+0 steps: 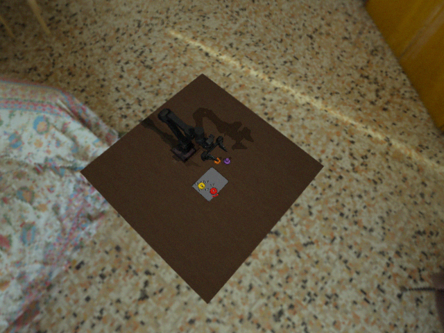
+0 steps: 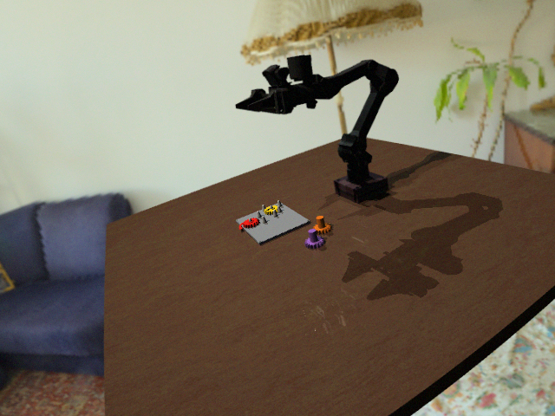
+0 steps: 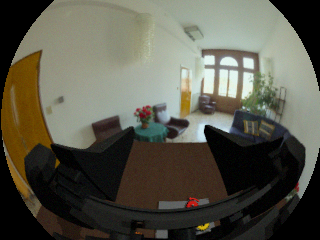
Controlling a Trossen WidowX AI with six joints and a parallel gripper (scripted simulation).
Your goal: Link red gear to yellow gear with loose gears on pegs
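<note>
Right now the orange gear is 10 cm behind my gripper tip, 10 cm to the left of it and 36 cm below it. Also, from my gripper tip: red gear (2 cm ahead, 11 cm to the right, 36 cm below); then purple gear (5 cm behind, 14 cm to the left, 36 cm below); then yellow gear (7 cm behind, 13 cm to the right, 36 cm below).
</note>
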